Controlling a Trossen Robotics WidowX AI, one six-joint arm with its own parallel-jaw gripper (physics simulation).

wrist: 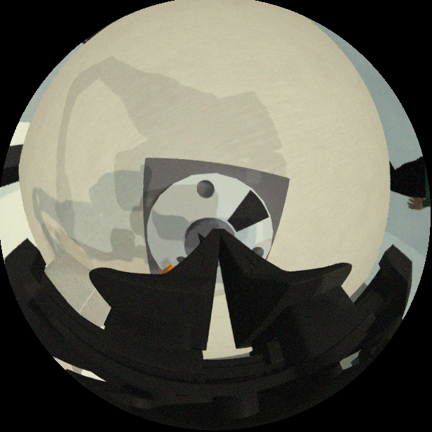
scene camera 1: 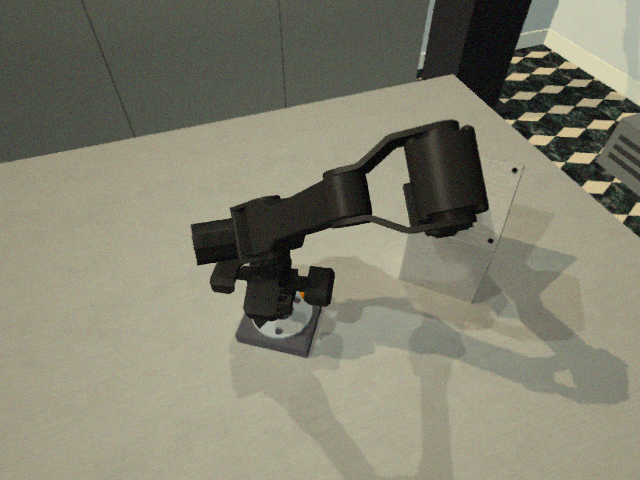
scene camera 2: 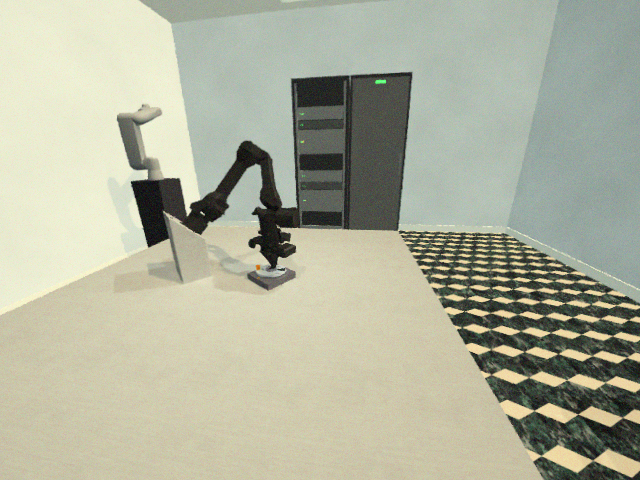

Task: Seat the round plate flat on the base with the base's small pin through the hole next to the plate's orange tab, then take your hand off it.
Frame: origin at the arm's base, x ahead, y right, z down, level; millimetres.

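Seen in the pictures: gripper, between the fingertips: [scene camera 2: 274, 267]; arm's base, origin of its link: [scene camera 2: 190, 229].
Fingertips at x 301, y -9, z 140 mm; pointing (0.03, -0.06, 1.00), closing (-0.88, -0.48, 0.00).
Note:
Offsets run from my fingertips to a thing's top centre. Level surfaces: height alone.
The round white plate {dz -13, dx -10, dy +6 mm} [scene camera 1: 297, 326] [scene camera 2: 266, 272] [wrist: 227, 195] lies on the square grey base {dz +0, dx -10, dy +8 mm} [scene camera 1: 273, 345] [scene camera 2: 269, 284] [wrist: 272, 182] and looks about level. It has several round holes and a black wedge-shaped mark. Its orange tab {dz -13, dx -55, dy +16 mm} [scene camera 1: 302, 294] [scene camera 2: 257, 267] [wrist: 168, 270] is at the rim, partly hidden behind a finger in the wrist view. Whether the small pin is through the hole next to the tab cannot be made out. My gripper [scene camera 1: 261, 322] [scene camera 2: 272, 267] [wrist: 217, 234] is shut and empty, its tips over the plate's grey centre; whether they touch it is unclear.
A pale upright panel [scene camera 1: 439, 279] [scene camera 2: 192, 258] [wrist: 75, 282] stands on the table {dz +42 mm} [scene camera 1: 129, 403] [scene camera 2: 310, 361] near the arm's base. A grey robot arm [scene camera 2: 133, 142] on a black pedestal [scene camera 2: 155, 211] and a dark server cabinet [scene camera 2: 382, 155] stand behind the table.

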